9 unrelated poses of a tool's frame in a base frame.
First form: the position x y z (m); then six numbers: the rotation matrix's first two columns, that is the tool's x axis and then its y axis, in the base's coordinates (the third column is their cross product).
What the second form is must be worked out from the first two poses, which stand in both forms.
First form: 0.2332 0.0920 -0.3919 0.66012 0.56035 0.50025 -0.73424 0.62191 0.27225
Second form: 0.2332 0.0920 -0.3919 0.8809 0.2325 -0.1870 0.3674
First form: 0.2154 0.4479 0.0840 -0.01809 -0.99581 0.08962 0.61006 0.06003 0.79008
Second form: 0.2154 0.4479 0.0840 0.6419 0.2808 -0.3434 -0.6254
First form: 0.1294 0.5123 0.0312 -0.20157 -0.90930 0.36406 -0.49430 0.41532 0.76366
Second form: 0.1294 0.5123 0.0312 0.4125 0.4786 -0.7332 -0.2515
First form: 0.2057 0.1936 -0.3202 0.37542 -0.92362 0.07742 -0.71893 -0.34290 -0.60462
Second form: 0.2057 0.1936 -0.3202 0.2448 -0.7923 0.5183 -0.2090
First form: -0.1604 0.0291 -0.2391 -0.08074 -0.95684 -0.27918 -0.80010 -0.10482 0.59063
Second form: -0.1604 0.0291 -0.2391 0.1197 0.6673 -0.6582 -0.3273
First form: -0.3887 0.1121 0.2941 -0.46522 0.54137 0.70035 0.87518 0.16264 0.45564
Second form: -0.3887 0.1121 0.2941 0.1923 -0.4800 -0.7378 -0.4339
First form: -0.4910 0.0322 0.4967 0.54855 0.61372 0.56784 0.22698 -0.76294 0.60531
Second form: -0.4910 0.0322 0.4967 0.2386 0.8470 0.2482 0.4051
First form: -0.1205 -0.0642 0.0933 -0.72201 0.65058 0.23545 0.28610 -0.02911 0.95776
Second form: -0.1205 -0.0642 0.0933 0.1447 0.3436 0.6815 0.6297
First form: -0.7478 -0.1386 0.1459 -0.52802 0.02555 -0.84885 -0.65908 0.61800 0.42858
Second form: -0.7478 -0.1386 0.1459 0.4417 -0.2021 0.7835 0.3875
